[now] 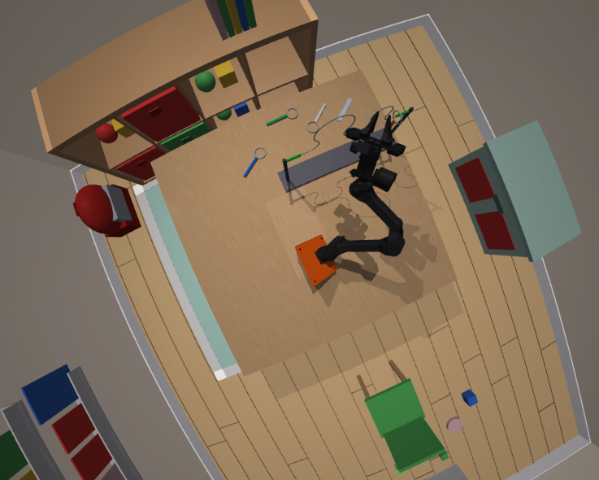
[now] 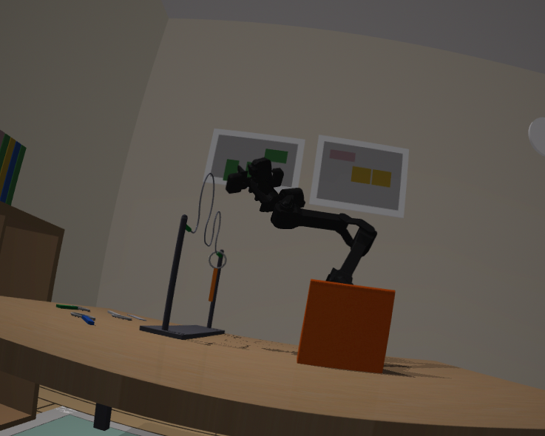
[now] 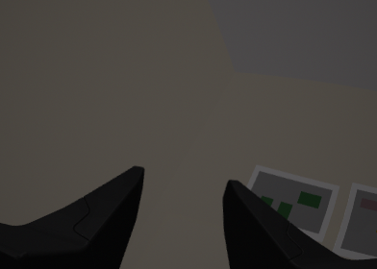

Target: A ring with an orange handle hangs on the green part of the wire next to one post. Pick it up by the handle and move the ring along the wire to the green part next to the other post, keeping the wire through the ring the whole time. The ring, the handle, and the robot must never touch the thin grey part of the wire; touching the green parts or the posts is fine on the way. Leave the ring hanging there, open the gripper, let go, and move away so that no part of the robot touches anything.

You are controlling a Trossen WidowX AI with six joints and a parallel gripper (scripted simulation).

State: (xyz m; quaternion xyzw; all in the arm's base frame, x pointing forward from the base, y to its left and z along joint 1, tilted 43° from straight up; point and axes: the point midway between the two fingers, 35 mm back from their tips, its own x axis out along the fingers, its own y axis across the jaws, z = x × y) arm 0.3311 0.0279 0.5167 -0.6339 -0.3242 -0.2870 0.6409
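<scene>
Now: the ring with orange handle 5 cm ahead of my gripper tip, 23 cm to the right of it and 33 cm below it. Round my gripper tip: grey bar (29 cm ahead, 16 cm to the right, 55 cm below).
</scene>
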